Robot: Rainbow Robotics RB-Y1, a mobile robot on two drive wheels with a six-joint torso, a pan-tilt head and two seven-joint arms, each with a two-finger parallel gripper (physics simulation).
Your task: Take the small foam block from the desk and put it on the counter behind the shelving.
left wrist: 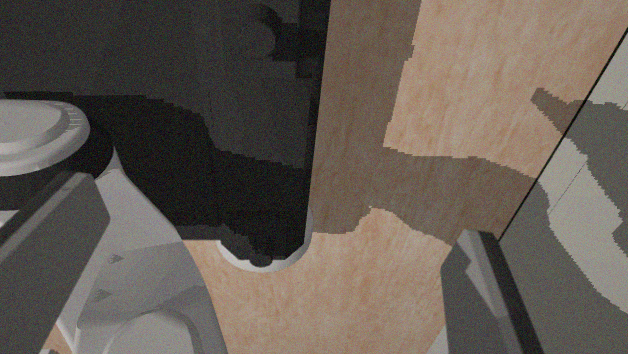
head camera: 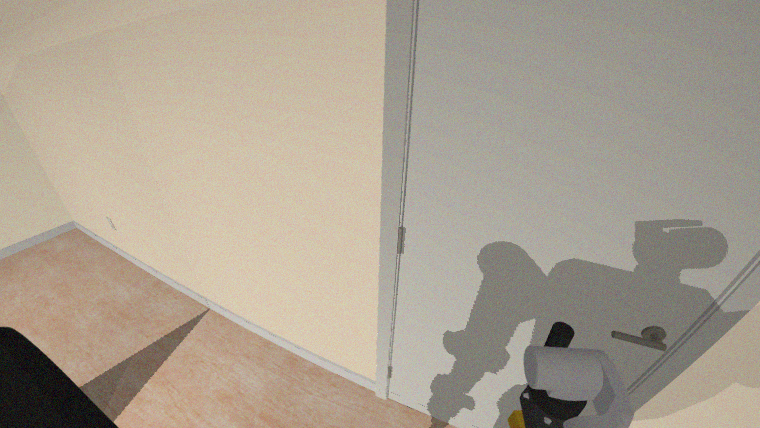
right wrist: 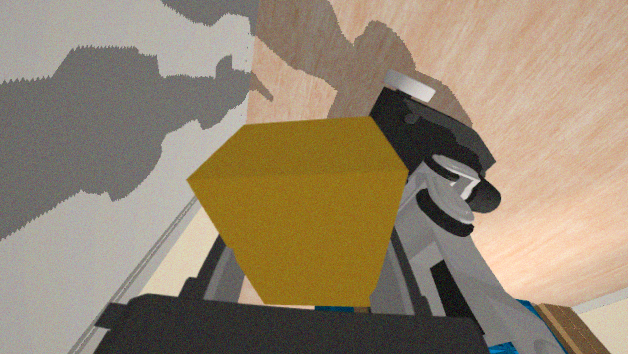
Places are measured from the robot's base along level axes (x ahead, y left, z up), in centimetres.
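Pixels of known places: left gripper, fingertip midpoint: (left wrist: 275, 222); right gripper, fingertip midpoint: (right wrist: 314, 198).
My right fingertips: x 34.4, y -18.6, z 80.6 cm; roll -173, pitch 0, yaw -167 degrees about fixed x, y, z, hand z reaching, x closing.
Behind a point stands the place of what it marks.
A yellow foam block (right wrist: 300, 215) {x 35.8, y -21.7, z 84.9 cm} fills the middle of the right wrist view, and a small yellow corner of the block (head camera: 515, 418) {x 34.2, y -14.2, z 84.4 cm} shows at the bottom of the head view. My right gripper (right wrist: 307, 270) is shut on it, one finger on each side. My left gripper (left wrist: 275, 222) {x 1.9, y 23.8, z 52.2 cm} is open and empty, its two fingers wide apart over the floor. The desk, the counter and the place behind the shelving do not show in the head view.
A grey door (head camera: 531, 132) {x 62.3, y -2.5, z 136.6 cm} with a handle (head camera: 638, 341) {x 58.9, y -41.2, z 92.9 cm} stands close in front, on the right. A cream wall (head camera: 239, 159) {x 61.0, y 88.3, z 117.7 cm} runs left of it. A piece of blue shelving (right wrist: 504, 348) {x -213.6, y 127.6, z 51.9 cm} and a brown box (right wrist: 575, 325) {x -375.2, y 122.4, z 23.6 cm} show low in the right wrist view.
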